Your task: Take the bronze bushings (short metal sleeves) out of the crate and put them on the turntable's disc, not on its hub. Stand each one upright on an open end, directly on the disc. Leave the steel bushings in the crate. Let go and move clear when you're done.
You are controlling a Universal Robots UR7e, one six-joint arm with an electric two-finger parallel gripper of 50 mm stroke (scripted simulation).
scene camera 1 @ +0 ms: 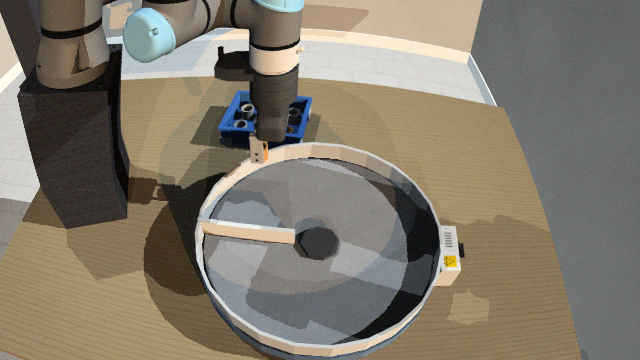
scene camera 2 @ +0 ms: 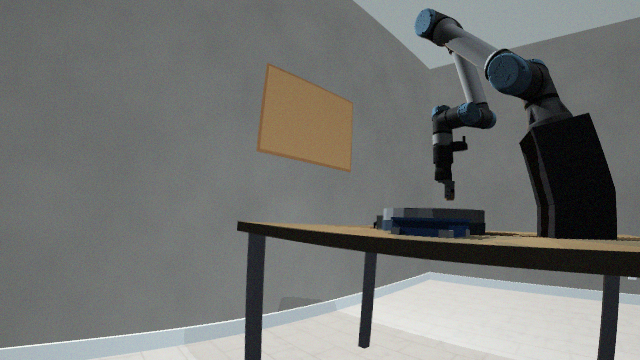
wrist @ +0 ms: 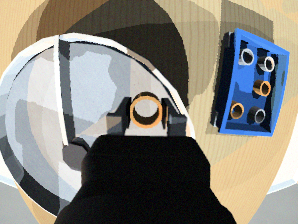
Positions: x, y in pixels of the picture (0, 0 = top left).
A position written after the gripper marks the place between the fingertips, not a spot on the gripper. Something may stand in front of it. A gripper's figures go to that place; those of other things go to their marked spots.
Scene:
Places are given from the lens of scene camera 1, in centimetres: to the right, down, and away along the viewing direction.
gripper [scene camera 1: 259, 154]: -10, -4, 73
grey turntable disc [scene camera 1: 365, 276]: 7, 16, 66
blue crate [scene camera 1: 232, 135]: -19, -10, 90
The marked spots on the blue crate and the grey turntable disc are 44 cm apart.

